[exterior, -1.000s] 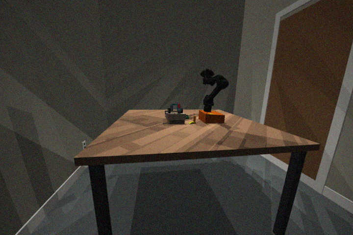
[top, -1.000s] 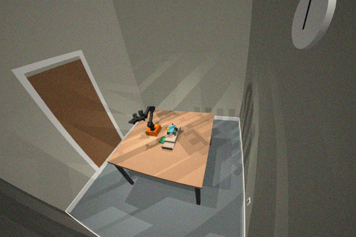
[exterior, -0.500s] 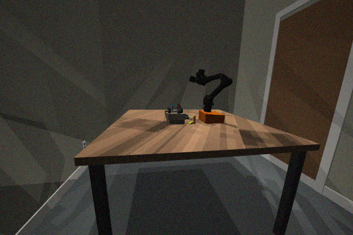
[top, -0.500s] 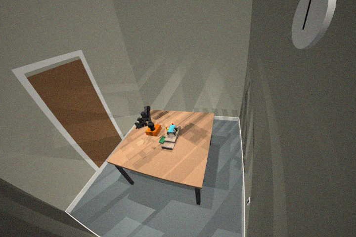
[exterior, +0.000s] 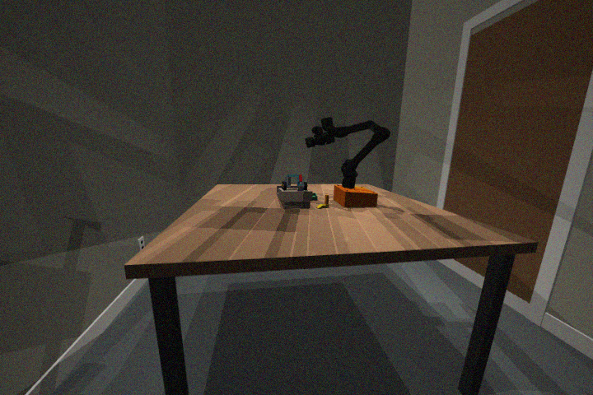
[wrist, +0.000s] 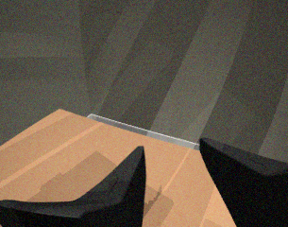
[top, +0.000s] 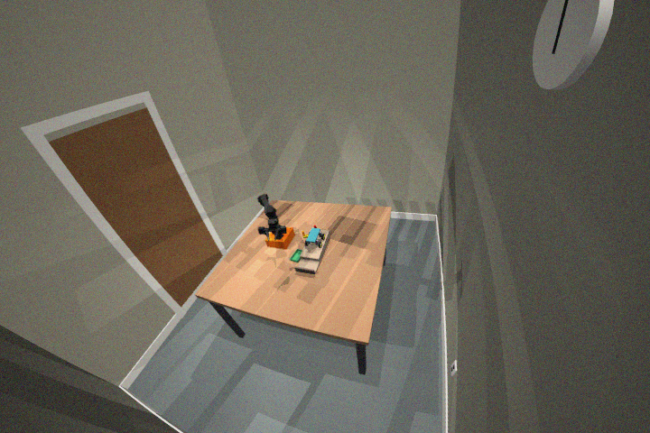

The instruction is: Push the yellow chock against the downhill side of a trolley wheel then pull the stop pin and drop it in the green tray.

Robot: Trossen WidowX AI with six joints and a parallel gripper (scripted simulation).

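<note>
My gripper tip is now 60 mm past the yellow chock, 410 mm to the right of it and 310 mm above it. Round my gripper tip: trolley (100 mm ahead, 310 mm to the left, 220 mm below); ramp (100 mm ahead, 310 mm to the left, 280 mm below); green tray (180 mm to the left, 340 mm below).
</note>
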